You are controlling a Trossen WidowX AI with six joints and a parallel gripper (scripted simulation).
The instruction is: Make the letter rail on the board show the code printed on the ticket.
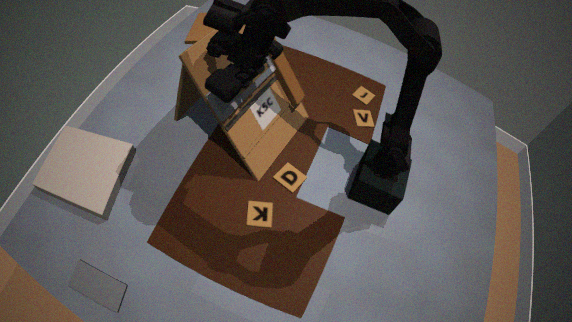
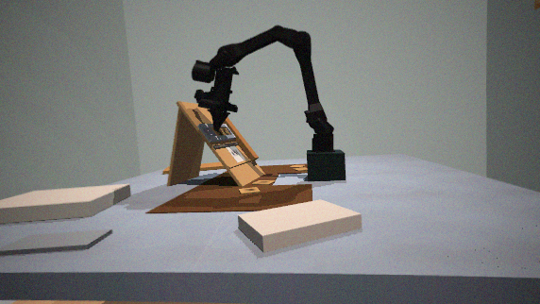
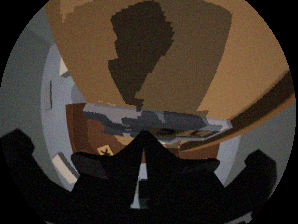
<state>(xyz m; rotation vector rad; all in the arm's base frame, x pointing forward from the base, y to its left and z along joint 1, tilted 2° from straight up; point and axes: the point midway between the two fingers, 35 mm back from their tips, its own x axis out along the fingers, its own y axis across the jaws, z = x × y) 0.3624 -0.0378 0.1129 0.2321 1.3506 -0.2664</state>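
Now: gripper tip 8 cm above the white ticket, 6 cm past it and 4 cm to the left of it. The rest, counted from my gripper tip: thin grey plate (49 cm to the left, 22 cm ahead, 18 cm below); then brown mat (18 cm below, 17 cm behind); then beige block (39 cm ahead, 22 cm to the left, 17 cm below).
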